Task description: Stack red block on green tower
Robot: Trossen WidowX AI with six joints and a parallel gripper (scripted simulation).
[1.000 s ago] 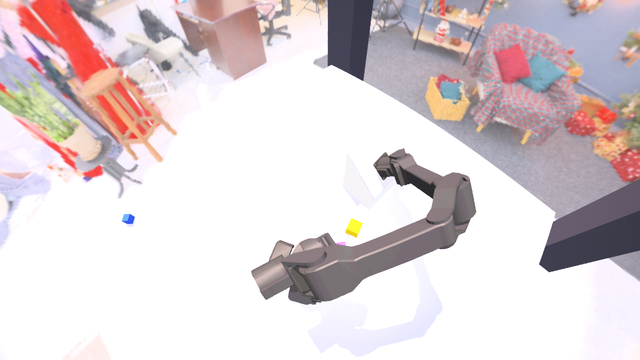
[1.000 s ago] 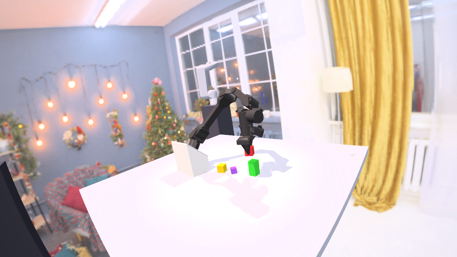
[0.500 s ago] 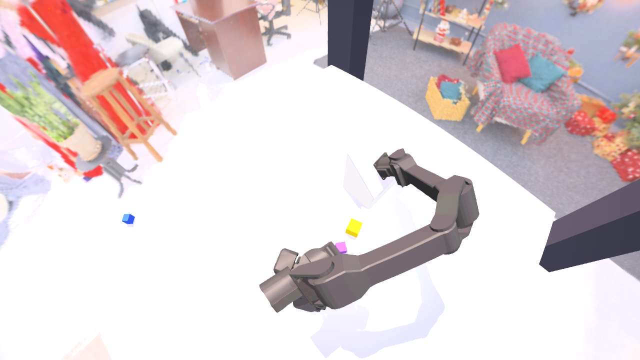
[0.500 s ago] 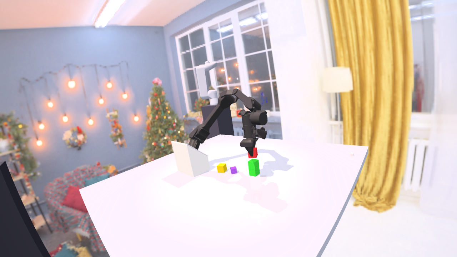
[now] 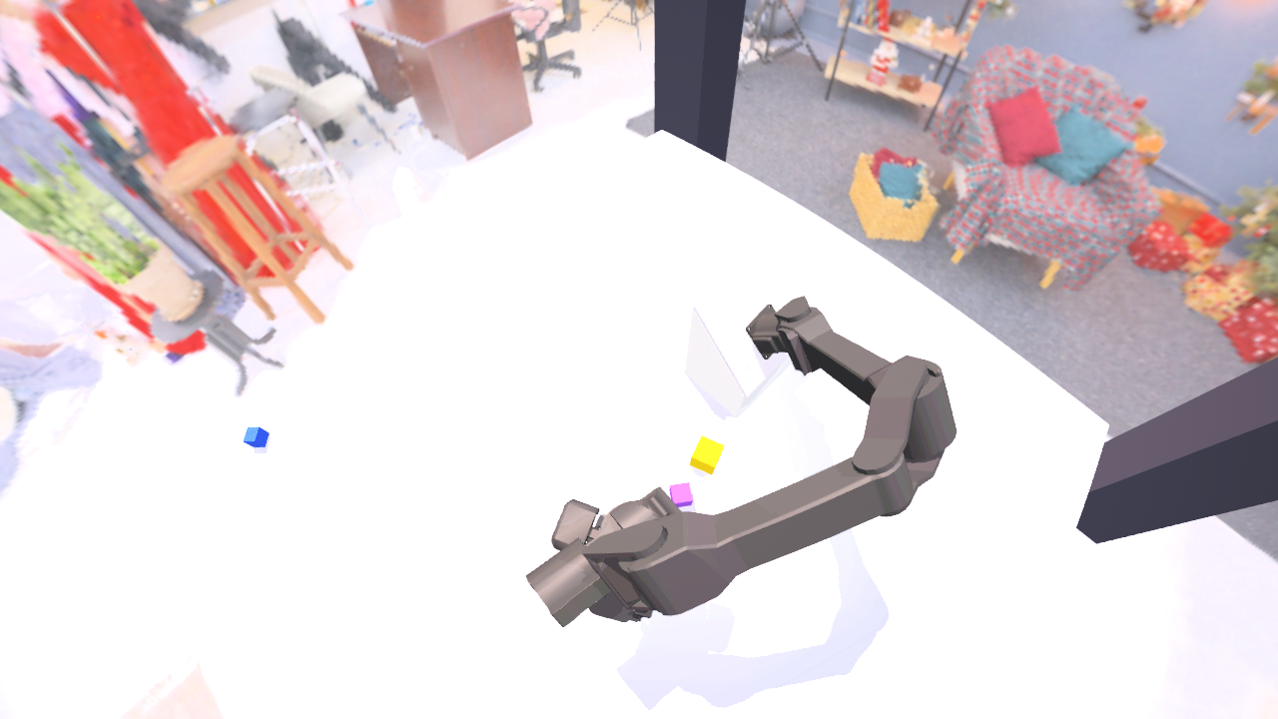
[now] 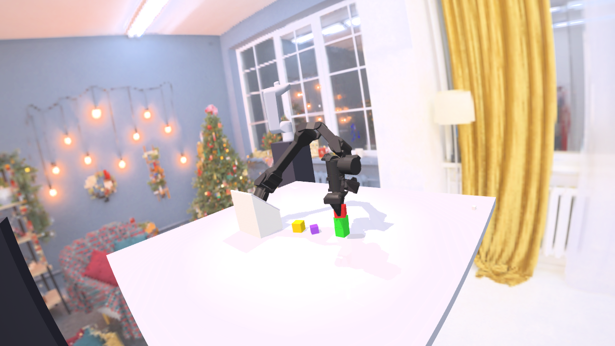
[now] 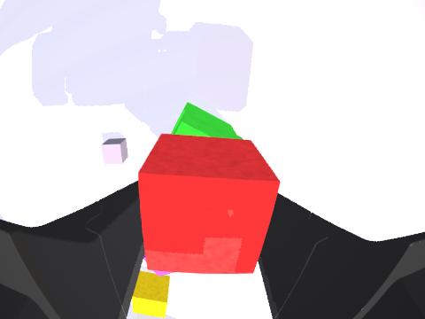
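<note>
The red block is 1 cm above my gripper tip. Round my gripper tip: purple block: 12 cm behind, 7 cm below, 2 cm to the right; blue block: 66 cm to the right, 38 cm ahead, 7 cm below; yellow block: 20 cm behind, 7 cm below, 4 cm to the right.
</note>
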